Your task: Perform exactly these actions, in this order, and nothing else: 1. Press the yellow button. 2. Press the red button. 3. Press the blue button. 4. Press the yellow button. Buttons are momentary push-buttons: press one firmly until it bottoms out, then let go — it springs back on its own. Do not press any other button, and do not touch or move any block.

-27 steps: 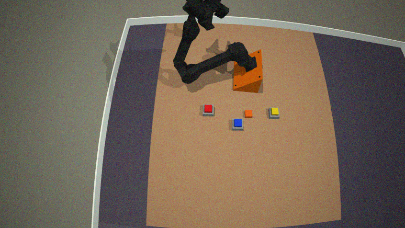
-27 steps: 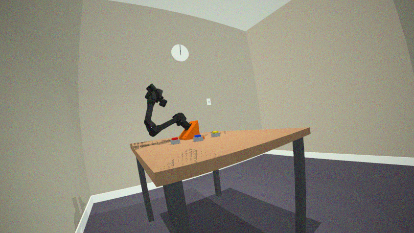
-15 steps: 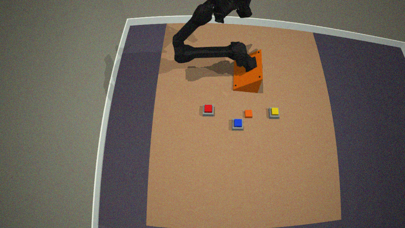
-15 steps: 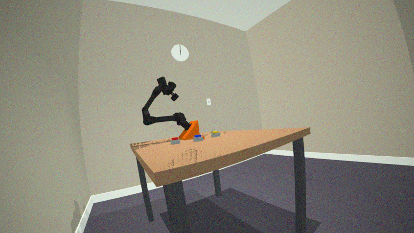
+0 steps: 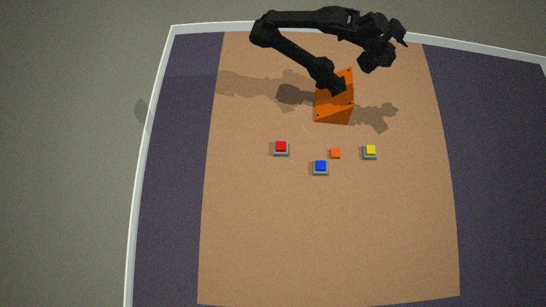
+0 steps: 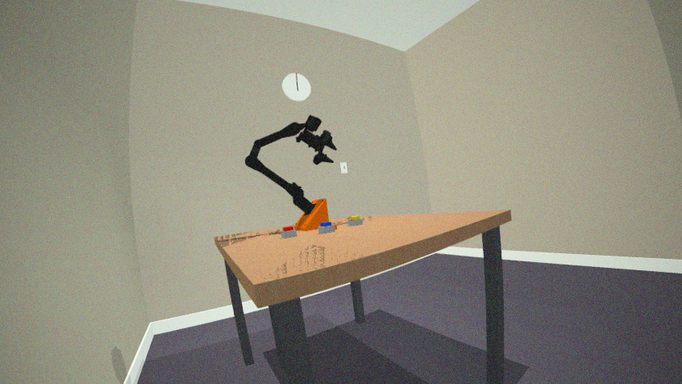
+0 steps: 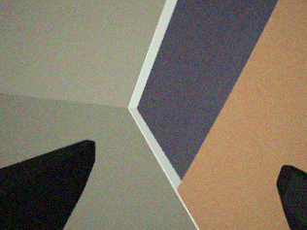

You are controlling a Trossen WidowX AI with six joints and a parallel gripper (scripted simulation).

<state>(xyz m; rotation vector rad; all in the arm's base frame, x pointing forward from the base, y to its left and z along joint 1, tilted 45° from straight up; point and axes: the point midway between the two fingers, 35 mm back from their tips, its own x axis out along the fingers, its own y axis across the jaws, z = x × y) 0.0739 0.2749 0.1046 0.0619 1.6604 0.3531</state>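
The yellow button lies 170 mm ahead of my gripper tip, 50 mm to the right of it and 310 mm below it. Round my gripper tip: blue button (230 mm ahead, 220 mm to the right, 310 mm below); red button (160 mm ahead, 350 mm to the right, 310 mm below); small orange block (170 mm ahead, 170 mm to the right, 340 mm below).
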